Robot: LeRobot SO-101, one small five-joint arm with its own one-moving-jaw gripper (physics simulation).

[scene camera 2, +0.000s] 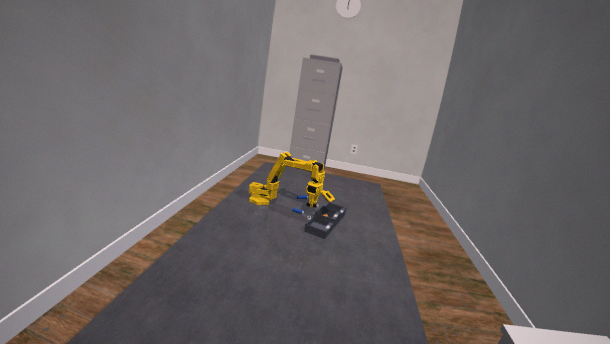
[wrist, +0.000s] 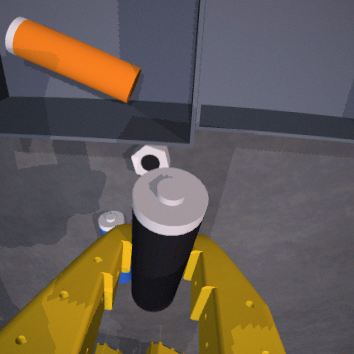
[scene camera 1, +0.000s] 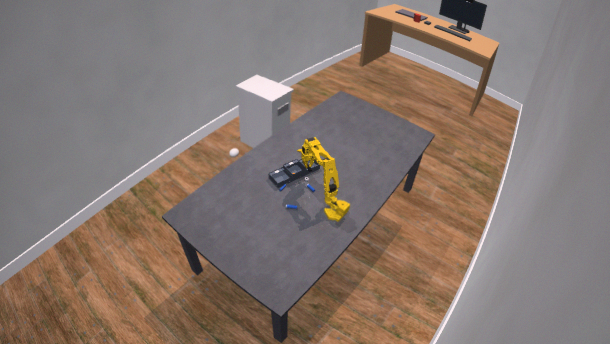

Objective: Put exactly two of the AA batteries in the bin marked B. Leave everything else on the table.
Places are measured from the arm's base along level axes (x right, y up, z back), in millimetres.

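Pixels of known places: hand, tool point: [scene camera 2: 313, 205] [wrist: 134, 242] [scene camera 1: 306, 167]; arm's base, link origin: [scene camera 2: 265, 200] [wrist: 136, 353] [scene camera 1: 332, 210].
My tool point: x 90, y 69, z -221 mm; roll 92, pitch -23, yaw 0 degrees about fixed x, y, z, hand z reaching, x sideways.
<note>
Ahead of a thing's pixels: the offset from my tool point to its middle. "*": to the spot under its first point. Level surfaces: height alone.
My gripper [scene camera 1: 309, 165] [scene camera 2: 312, 203] [wrist: 161, 250] is shut on a black battery with a silver end {dx +6, dy +2, dz +3 mm} [wrist: 162, 270], its terminal facing up in the wrist view. It hangs above the table beside the bins. An orange battery {dx -22, dy -55, dz -43 mm} [scene camera 1: 294, 173] [scene camera 2: 325, 215] [wrist: 75, 60] lies in the middle compartment of the dark bin row {* dx +112, dy -55, dz -34 mm} [scene camera 2: 316, 232] [wrist: 90, 137]. The bin letters are too small to read. Blue batteries {dx -45, dy -62, dz +62 mm} [scene camera 1: 311, 188] {dx -198, dy -62, dz +68 mm} [scene camera 1: 291, 206] {dx -127, dy -64, dz -41 mm} [scene camera 1: 283, 187] [scene camera 2: 298, 211] [scene camera 2: 302, 197] lie on the table; a blue battery with a silver end {* dx -38, dy -60, dz +39 mm} [wrist: 111, 220] is partly hidden behind the left jaw.
A white hex nut {dx -8, dy -65, dz +9 mm} [scene camera 1: 306, 178] [scene camera 2: 309, 217] [wrist: 137, 161] lies on the table {dy -69 mm} [scene camera 1: 240, 230] [scene camera 2: 250, 290] near the bins' near wall. A raised divider stands between the compartments. A white cabinet [scene camera 1: 255, 115] stands beyond the table's edge.
</note>
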